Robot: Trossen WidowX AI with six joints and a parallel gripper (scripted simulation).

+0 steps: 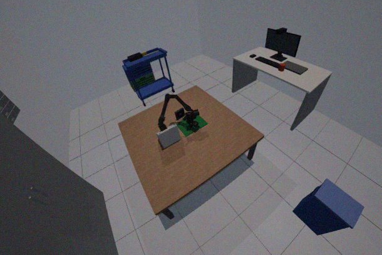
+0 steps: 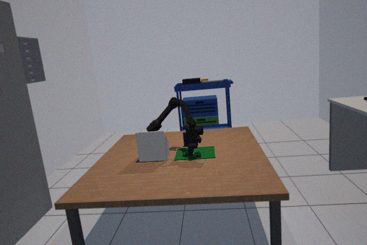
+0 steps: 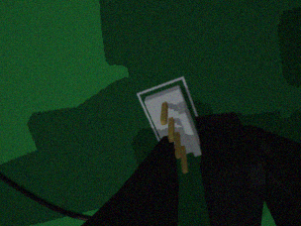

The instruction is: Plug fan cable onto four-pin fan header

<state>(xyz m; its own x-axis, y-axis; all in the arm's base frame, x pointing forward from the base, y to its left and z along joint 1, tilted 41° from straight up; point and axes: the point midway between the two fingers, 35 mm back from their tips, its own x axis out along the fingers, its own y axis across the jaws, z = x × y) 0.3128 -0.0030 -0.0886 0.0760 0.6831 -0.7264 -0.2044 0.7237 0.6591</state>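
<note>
Now: the fan plug 10 mm to the right of my gripper tip, 10 mm behind it and 10 mm above it. The rest, counted from my gripper tip: green board (40 mm to the left, 30 mm below, 30 mm ahead); black fan (210 mm to the left, 40 mm above); four-pin fan header (20 mm below, 10 mm to the left).
</note>
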